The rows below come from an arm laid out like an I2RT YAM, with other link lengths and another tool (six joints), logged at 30 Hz.
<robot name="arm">
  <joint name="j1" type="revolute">
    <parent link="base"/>
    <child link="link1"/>
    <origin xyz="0 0 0.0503"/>
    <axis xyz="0 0 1"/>
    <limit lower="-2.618" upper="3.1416"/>
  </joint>
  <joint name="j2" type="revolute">
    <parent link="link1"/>
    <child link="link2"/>
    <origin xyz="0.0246 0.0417 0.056"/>
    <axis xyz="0 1 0"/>
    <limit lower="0" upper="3.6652"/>
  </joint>
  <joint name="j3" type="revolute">
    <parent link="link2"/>
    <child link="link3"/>
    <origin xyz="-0.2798 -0.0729 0"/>
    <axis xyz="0 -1 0"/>
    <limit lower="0" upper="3.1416"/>
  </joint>
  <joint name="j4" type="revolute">
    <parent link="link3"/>
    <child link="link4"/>
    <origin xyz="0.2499 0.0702 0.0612"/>
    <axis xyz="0 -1 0"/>
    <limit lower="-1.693" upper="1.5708"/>
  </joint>
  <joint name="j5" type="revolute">
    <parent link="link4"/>
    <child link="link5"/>
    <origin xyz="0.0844 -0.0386 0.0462"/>
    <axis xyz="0 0 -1"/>
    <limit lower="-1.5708" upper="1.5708"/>
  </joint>
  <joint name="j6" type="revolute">
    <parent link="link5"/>
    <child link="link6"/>
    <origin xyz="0.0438 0 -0.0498"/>
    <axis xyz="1 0 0"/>
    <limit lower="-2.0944" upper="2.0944"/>
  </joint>
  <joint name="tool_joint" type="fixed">
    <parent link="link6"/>
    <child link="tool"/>
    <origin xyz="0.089 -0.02 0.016" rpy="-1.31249 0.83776 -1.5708"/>
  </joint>
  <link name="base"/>
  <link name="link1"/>
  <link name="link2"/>
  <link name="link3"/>
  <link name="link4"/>
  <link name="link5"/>
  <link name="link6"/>
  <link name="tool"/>
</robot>
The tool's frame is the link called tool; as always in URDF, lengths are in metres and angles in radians.
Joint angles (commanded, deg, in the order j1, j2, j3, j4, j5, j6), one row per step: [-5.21, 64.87, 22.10, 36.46, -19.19, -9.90]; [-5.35, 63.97, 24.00, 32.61, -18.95, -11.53]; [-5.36, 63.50, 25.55, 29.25, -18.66, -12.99]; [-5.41, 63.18, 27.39, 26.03, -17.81, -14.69]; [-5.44, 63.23, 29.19, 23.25, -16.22, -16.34]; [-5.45, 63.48, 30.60, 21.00, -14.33, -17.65]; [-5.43, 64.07, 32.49, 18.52, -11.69, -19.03]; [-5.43, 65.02, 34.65, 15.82, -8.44, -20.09]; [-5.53, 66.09, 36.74, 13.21, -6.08, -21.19]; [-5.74, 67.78, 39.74, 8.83, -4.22, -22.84]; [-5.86, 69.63, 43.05, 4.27, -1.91, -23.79]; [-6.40, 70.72, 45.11, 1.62, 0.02, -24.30]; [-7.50, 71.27, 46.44, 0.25, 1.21, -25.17]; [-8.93, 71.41, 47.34, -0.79, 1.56, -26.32]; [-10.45, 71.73, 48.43, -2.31, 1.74, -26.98]
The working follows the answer.
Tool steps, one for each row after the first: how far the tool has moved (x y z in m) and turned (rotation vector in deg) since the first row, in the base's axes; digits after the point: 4 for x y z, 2 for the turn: [0.0017, -0.0010, 0.0058, -1.50, 0.66, -0.19]; [0.0031, -0.0014, 0.0083, -2.83, 1.65, -0.29]; [0.0054, -0.0033, 0.0130, -4.49, 2.35, -0.93]; [0.0083, -0.0069, 0.0169, -6.25, 3.11, -2.25]; [0.0109, -0.0111, 0.0185, -7.75, 4.06, -3.86]; [0.0149, -0.0170, 0.0210, -9.50, 5.20, -6.12]; [0.0196, -0.0246, 0.0227, -11.11, 6.82, -8.97]; [0.0241, -0.0308, 0.0235, -12.64, 8.50, -10.99]; [0.0302, -0.0365, 0.0214, -14.67, 11.60, -12.27]; [0.0361, -0.0429, 0.0199, -16.21, 14.89, -13.94]; [0.0389, -0.0512, 0.0201, -17.21, 16.85, -15.93]; [0.0397, -0.0613, 0.0226, -18.25, 17.72, -17.81]; [0.0389, -0.0714, 0.0254, -19.26, 18.23, -19.17]; [0.0378, -0.0820, 0.0268, -19.72, 19.25, -20.50]
Tool pose at each row, in the base's axes (x y z in m, rotation vector in deg; rounded; the steps above come from the unrounded poses): [0.3477, -0.0035, 0.2267, -39.56, 76.93, -36.60]; [0.3494, -0.0046, 0.2324, -40.91, 77.25, -37.65]; [0.3508, -0.0050, 0.2350, -42.32, 77.89, -38.40]; [0.3531, -0.0069, 0.2397, -43.55, 78.38, -39.91]; [0.3560, -0.0104, 0.2436, -44.44, 79.18, -42.03]; [0.3586, -0.0146, 0.2451, -45.01, 80.33, -44.16]; [0.3626, -0.0205, 0.2477, -45.43, 81.84, -46.96]; [0.3673, -0.0281, 0.2494, -45.51, 84.07, -50.04]; [0.3718, -0.0343, 0.2502, -46.10, 86.02, -52.38]; [0.3779, -0.0400, 0.2481, -48.18, 88.86, -54.11]; [0.3838, -0.0464, 0.2466, -49.68, 92.19, -55.75]; [0.3866, -0.0547, 0.2468, -49.93, 94.55, -57.63]; [0.3874, -0.0648, 0.2493, -49.83, 95.79, -59.76]; [0.3866, -0.0750, 0.2521, -49.92, 96.49, -61.53]; [0.3855, -0.0855, 0.2534, -49.78, 97.84, -62.73]

